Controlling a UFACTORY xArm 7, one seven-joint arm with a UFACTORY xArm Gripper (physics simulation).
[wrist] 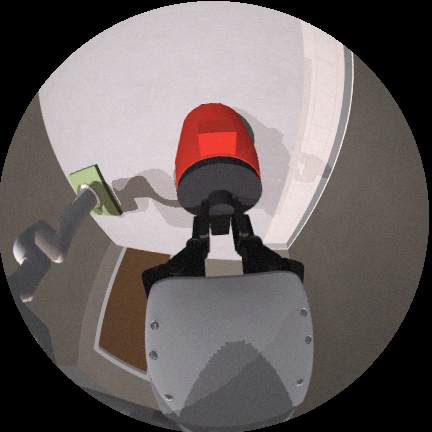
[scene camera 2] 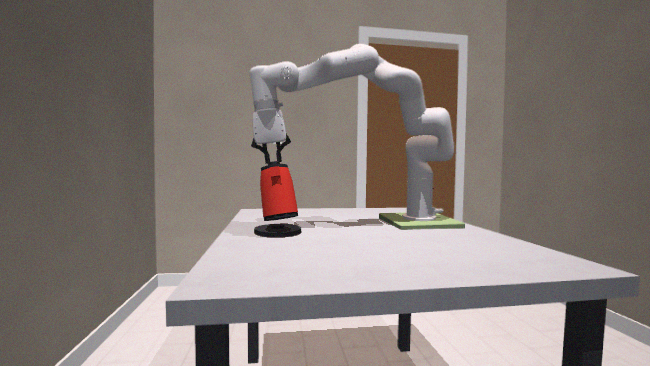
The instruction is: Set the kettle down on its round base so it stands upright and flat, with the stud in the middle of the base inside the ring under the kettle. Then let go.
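Observation:
The red kettle [scene camera 2: 279,195] [wrist: 217,142] with a dark lid hangs from my gripper [scene camera 2: 273,161] [wrist: 219,212], which is shut on the knob at its top. In the scene view the kettle is tilted, its top leaning left and its underside toward the right. Its dark bottom is a little above the round black base [scene camera 2: 262,232] [wrist: 248,130], with a narrow gap between, and sits slightly right of the base's middle. The base lies flat on the table; in the wrist view the kettle hides most of it. The low raised middle of the base shows faintly; the ring under the kettle is hidden.
The grey-white table [scene camera 2: 380,260] [wrist: 125,75] bears the base near its left edge. The arm's foot stands on a green plate [scene camera 2: 392,221] [wrist: 86,175] at the back right. A brown door [scene camera 2: 390,150] [wrist: 130,310] is in the wall behind.

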